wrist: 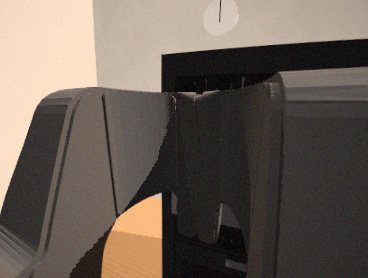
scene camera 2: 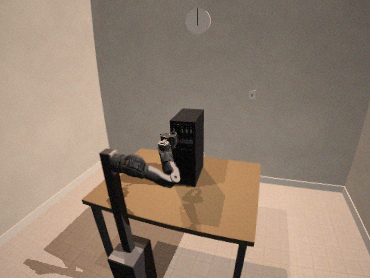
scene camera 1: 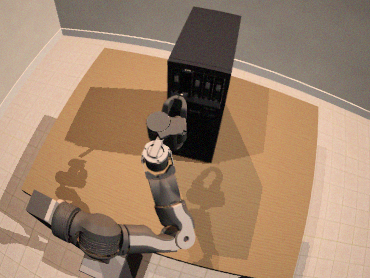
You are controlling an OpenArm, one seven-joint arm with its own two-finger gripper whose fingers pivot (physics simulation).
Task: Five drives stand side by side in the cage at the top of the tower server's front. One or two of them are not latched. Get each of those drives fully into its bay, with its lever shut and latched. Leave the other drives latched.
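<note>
The black tower server (scene camera 1: 206,40) (scene camera 2: 196,116) (wrist: 225,59) stands upright with its drive cage at the top front. In scene camera 1 the second drive from the left has its lever (scene camera 1: 182,94) swung out, its pale tip low in front of the cage. The leftmost drive (scene camera 1: 176,78) and the third (scene camera 1: 197,84), fourth (scene camera 1: 207,85) and fifth (scene camera 1: 218,87) drives look upright with levers shut. My gripper (scene camera 1: 176,98) (scene camera 2: 173,133) (wrist: 204,163) is shut and empty, its tips at the cage's lower left, close to the open lever. Contact is not clear; the fingers hide most of the cage in the wrist view.
The server stands on the wooden table (scene camera 1: 285,130) (scene camera 2: 235,200), toward its back. My arm (scene camera 1: 165,192) (scene camera 2: 162,175) reaches in from the front left. The grey back wall (scene camera 1: 300,50) (scene camera 2: 300,120) lies behind the server.
</note>
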